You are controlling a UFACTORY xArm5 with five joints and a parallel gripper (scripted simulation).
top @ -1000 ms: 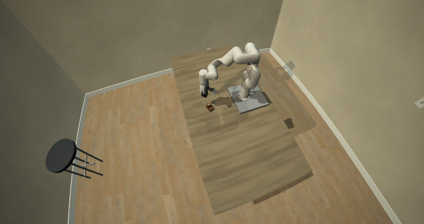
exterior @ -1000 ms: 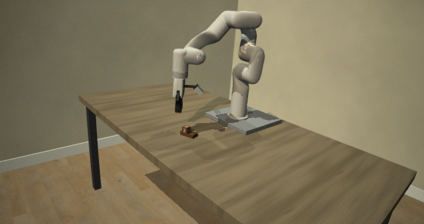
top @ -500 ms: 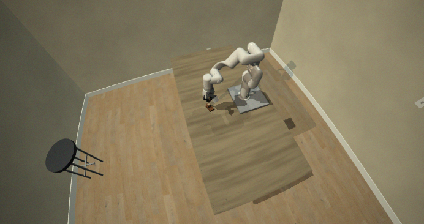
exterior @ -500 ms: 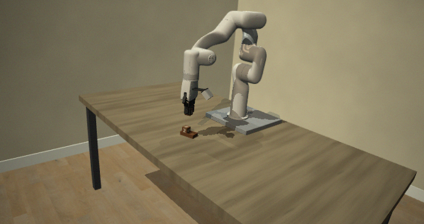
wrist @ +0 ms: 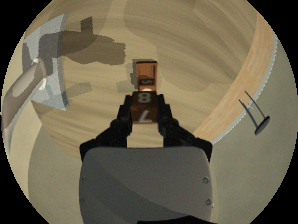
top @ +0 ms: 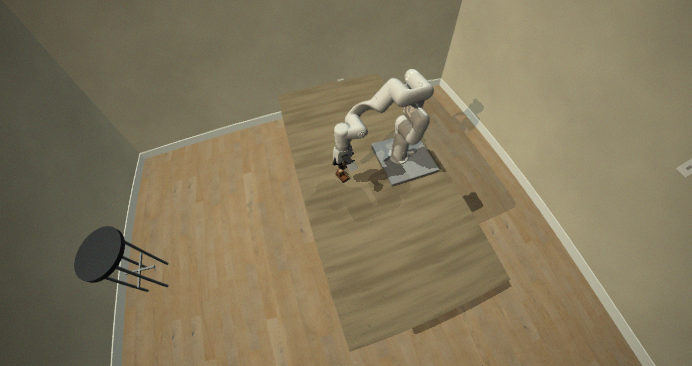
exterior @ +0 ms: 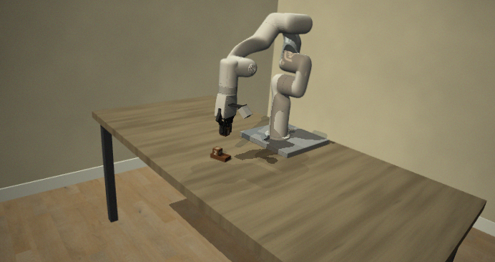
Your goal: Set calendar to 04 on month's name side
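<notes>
My hand is 1 cm short of the brown tray, 1 cm to the left of it and 13 cm above it.
</notes>
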